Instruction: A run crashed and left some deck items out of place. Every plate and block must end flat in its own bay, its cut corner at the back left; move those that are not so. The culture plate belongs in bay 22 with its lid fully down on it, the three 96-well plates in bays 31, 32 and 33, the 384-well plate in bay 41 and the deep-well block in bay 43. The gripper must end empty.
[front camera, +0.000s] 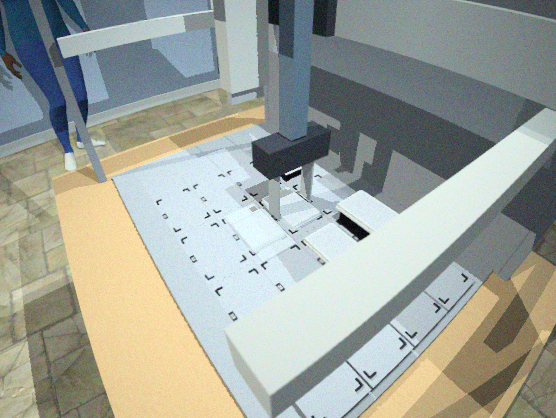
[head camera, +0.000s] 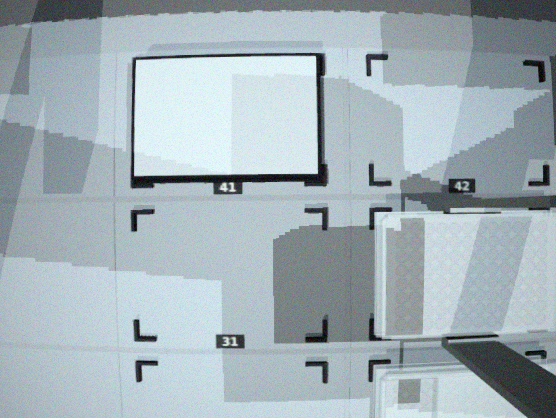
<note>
In view: my gripper (head camera: 467, 273), a 384-well plate (head camera: 256, 117) and a 96-well plate (head camera: 435, 275).
The 96-well plate is seen too in the front camera view (front camera: 295, 212). My gripper shows as well in the front camera view (front camera: 290, 207).
</note>
